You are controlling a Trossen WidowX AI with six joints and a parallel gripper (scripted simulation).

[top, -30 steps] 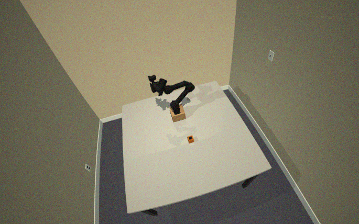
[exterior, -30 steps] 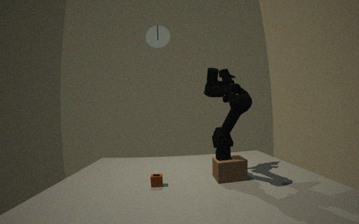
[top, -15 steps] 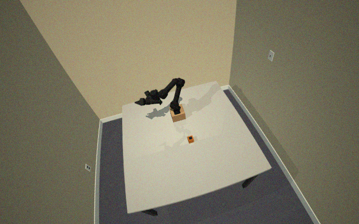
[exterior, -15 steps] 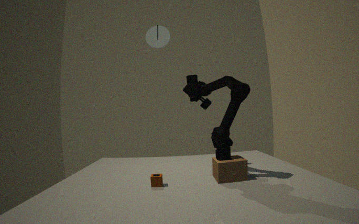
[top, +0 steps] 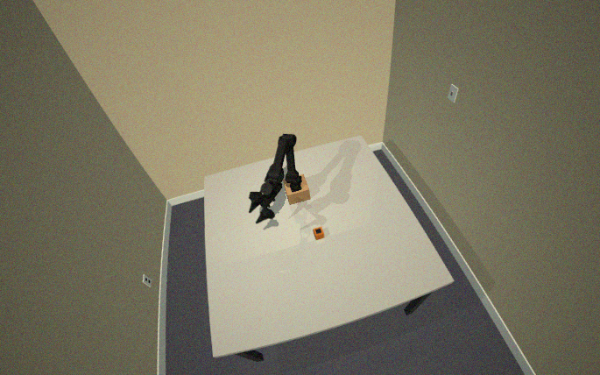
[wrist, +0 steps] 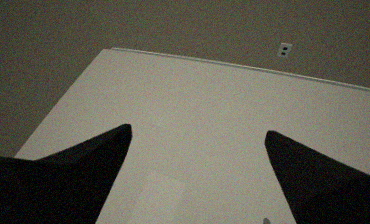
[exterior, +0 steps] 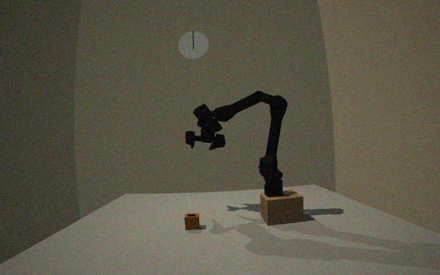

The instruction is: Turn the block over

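Right now my gripper tip is 32 cm to the right of the orange block, 26 cm above it and 5 cm short of it.
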